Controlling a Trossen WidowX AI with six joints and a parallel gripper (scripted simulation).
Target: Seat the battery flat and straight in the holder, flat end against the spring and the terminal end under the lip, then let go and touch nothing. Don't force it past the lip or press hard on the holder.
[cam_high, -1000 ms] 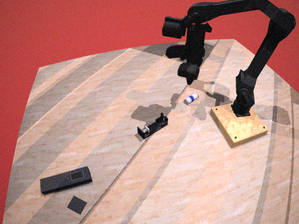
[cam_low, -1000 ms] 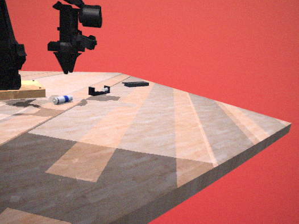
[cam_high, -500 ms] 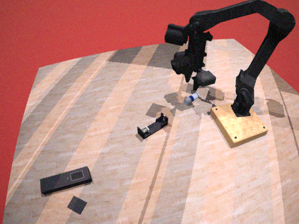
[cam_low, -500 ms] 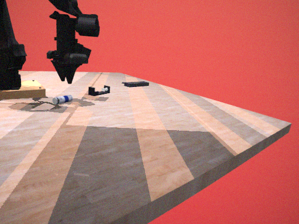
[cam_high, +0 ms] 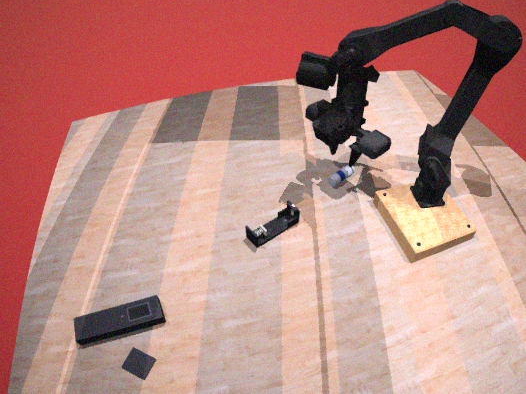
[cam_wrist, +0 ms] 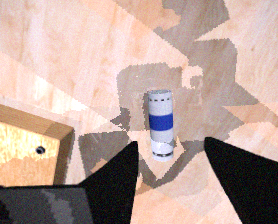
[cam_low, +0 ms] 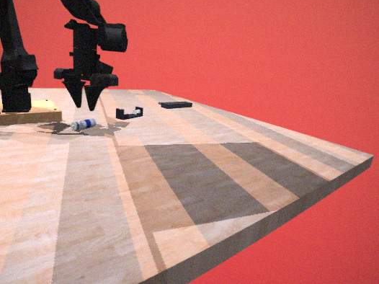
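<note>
Now: gripper tip 4 cm above the battery. The rest, counted from my gripper tip: flat black remote 44 cm ahead, 31 cm to the left, 4 cm below; then dark square tile 40 cm ahead, 38 cm to the left, 5 cm below.
</note>
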